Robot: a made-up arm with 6 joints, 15 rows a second.
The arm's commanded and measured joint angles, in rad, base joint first. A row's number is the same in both.
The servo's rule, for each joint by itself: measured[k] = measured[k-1] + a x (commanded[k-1-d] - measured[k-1]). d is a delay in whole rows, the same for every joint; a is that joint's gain. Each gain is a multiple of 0.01, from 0.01 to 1. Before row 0 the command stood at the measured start. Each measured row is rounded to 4 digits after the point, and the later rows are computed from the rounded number. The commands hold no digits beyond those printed.
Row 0, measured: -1.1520, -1.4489, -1.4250, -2.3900, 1.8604, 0.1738
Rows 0 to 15, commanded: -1.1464, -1.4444, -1.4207, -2.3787, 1.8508, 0.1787; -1.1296, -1.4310, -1.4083, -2.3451, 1.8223, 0.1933; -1.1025, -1.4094, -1.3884, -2.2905, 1.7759, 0.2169; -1.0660, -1.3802, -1.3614, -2.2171, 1.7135, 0.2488; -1.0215, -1.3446, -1.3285, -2.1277, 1.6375, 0.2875; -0.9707, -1.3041, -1.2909, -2.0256, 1.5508, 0.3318; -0.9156, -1.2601, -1.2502, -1.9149, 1.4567, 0.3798; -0.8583, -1.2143, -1.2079, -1.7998, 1.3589, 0.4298; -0.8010, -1.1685, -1.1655, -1.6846, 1.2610, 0.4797; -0.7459, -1.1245, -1.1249, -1.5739, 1.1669, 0.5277; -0.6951, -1.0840, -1.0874, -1.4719, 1.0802, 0.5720; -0.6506, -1.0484, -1.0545, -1.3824, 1.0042, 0.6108; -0.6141, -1.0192, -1.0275, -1.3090, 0.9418, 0.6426; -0.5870, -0.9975, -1.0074, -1.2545, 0.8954, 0.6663; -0.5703, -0.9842, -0.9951, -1.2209, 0.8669, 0.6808; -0.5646, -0.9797, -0.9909, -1.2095, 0.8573, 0.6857
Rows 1 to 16, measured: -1.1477, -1.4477, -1.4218, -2.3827, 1.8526, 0.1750; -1.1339, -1.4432, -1.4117, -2.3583, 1.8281, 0.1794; -1.1100, -1.4341, -1.3942, -2.3142, 1.7858, 0.1884; -1.0766, -1.4195, -1.3696, -2.2511, 1.7272, 0.2029; -1.0347, -1.3993, -1.3388, -2.1709, 1.6545, 0.2232; -0.9861, -1.3736, -1.3029, -2.0765, 1.5705, 0.2493; -0.9325, -1.3430, -1.2634, -1.9715, 1.4783, 0.2806; -0.8761, -1.3083, -1.2218, -1.8599, 1.3816, 0.3164; -0.8190, -1.2706, -1.1796, -1.7460, 1.2839, 0.3556; -0.7634, -1.2312, -1.1386, -1.6341, 1.1891, 0.3969; -0.7115, -1.1915, -1.1002, -1.5287, 1.1009, 0.4389; -0.6652, -1.1529, -1.0659, -1.4336, 1.0226, 0.4802; -0.6264, -1.1168, -1.0371, -1.3526, 0.9572, 0.5192; -0.5965, -1.0846, -1.0148, -1.2888, 0.9071, 0.5545; -0.5766, -1.0575, -1.0000, -1.2447, 0.8745, 0.5848; -0.5675, -1.0365, -0.9932, -1.2218, 0.8606, 0.6090
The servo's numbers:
d 0
a 0.76 0.27 0.75 0.65 0.81 0.24

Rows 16 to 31, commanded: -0.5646, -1.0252, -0.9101, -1.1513, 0.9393, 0.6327; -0.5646, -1.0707, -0.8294, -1.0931, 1.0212, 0.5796; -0.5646, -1.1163, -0.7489, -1.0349, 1.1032, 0.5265; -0.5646, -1.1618, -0.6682, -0.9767, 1.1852, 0.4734; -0.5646, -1.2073, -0.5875, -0.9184, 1.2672, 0.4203; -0.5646, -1.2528, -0.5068, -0.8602, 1.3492, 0.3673; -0.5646, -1.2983, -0.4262, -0.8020, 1.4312, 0.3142; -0.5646, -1.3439, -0.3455, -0.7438, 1.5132, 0.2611; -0.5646, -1.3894, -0.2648, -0.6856, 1.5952, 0.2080; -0.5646, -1.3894, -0.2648, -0.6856, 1.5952, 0.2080; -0.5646, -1.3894, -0.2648, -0.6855, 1.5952, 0.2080; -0.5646, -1.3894, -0.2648, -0.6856, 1.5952, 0.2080; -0.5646, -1.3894, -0.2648, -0.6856, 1.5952, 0.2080; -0.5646, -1.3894, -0.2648, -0.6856, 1.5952, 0.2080; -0.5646, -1.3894, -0.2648, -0.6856, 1.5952, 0.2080; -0.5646, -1.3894, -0.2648, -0.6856, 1.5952, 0.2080
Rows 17 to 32, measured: -0.5653, -1.0334, -0.9309, -1.1760, 0.9243, 0.6147; -0.5648, -1.0435, -0.8548, -1.1221, 1.0028, 0.6063; -0.5646, -1.0632, -0.7754, -1.0654, 1.0841, 0.5871; -0.5646, -1.0898, -0.6950, -1.0077, 1.1660, 0.5598; -0.5646, -1.1215, -0.6144, -0.9497, 1.2480, 0.5263; -0.5646, -1.1570, -0.5337, -0.8915, 1.3300, 0.4881; -0.5646, -1.1952, -0.4531, -0.8333, 1.4120, 0.4464; -0.5646, -1.2353, -0.3724, -0.7751, 1.4940, 0.4019; -0.5646, -1.2769, -0.2917, -0.7169, 1.5760, 0.3554; -0.5646, -1.3073, -0.2715, -0.6966, 1.5916, 0.3200; -0.5646, -1.3295, -0.2665, -0.6894, 1.5945, 0.2931; -0.5646, -1.3457, -0.2652, -0.6869, 1.5951, 0.2727; -0.5646, -1.3575, -0.2649, -0.6861, 1.5952, 0.2572; -0.5646, -1.3661, -0.2648, -0.6858, 1.5952, 0.2454; -0.5646, -1.3724, -0.2648, -0.6857, 1.5952, 0.2364; -0.5646, -1.3770, -0.2648, -0.6856, 1.5952, 0.2296
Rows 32 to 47, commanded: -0.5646, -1.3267, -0.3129, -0.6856, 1.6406, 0.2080; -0.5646, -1.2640, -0.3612, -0.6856, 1.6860, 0.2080; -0.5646, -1.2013, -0.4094, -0.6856, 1.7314, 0.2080; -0.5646, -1.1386, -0.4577, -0.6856, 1.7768, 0.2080; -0.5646, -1.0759, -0.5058, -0.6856, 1.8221, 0.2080; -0.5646, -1.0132, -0.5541, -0.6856, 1.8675, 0.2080; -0.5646, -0.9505, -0.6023, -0.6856, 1.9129, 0.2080; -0.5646, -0.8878, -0.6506, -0.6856, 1.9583, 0.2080; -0.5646, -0.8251, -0.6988, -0.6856, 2.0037, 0.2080; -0.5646, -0.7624, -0.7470, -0.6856, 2.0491, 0.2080; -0.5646, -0.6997, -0.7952, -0.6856, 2.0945, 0.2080; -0.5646, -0.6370, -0.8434, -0.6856, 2.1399, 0.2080; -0.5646, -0.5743, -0.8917, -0.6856, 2.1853, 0.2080; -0.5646, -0.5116, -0.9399, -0.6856, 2.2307, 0.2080; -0.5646, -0.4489, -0.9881, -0.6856, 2.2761, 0.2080; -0.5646, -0.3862, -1.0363, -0.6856, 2.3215, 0.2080
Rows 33 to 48, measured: -0.5646, -1.3634, -0.3009, -0.6856, 1.6320, 0.2244; -0.5646, -1.3366, -0.3461, -0.6856, 1.6757, 0.2205; -0.5646, -1.3001, -0.3936, -0.6856, 1.7208, 0.2175; -0.5646, -1.2565, -0.4417, -0.6856, 1.7662, 0.2152; -0.5646, -1.2077, -0.4898, -0.6856, 1.8115, 0.2135; -0.5646, -1.1552, -0.5380, -0.6856, 1.8569, 0.2122; -0.5646, -1.0999, -0.5862, -0.6856, 1.9023, 0.2112; -0.5646, -1.0426, -0.6345, -0.6856, 1.9477, 0.2104; -0.5646, -0.9839, -0.6827, -0.6856, 1.9931, 0.2098; -0.5646, -0.9241, -0.7309, -0.6856, 2.0385, 0.2094; -0.5646, -0.8635, -0.7791, -0.6856, 2.0839, 0.2091; -0.5646, -0.8023, -0.8273, -0.6856, 2.1293, 0.2088; -0.5646, -0.7407, -0.8756, -0.6856, 2.1747, 0.2086; -0.5646, -0.6788, -0.9238, -0.6856, 2.2201, 0.2085; -0.5646, -0.6167, -0.9720, -0.6856, 2.2655, 0.2084; -0.5646, -0.5545, -1.0202, -0.6856, 2.3109, 0.2083
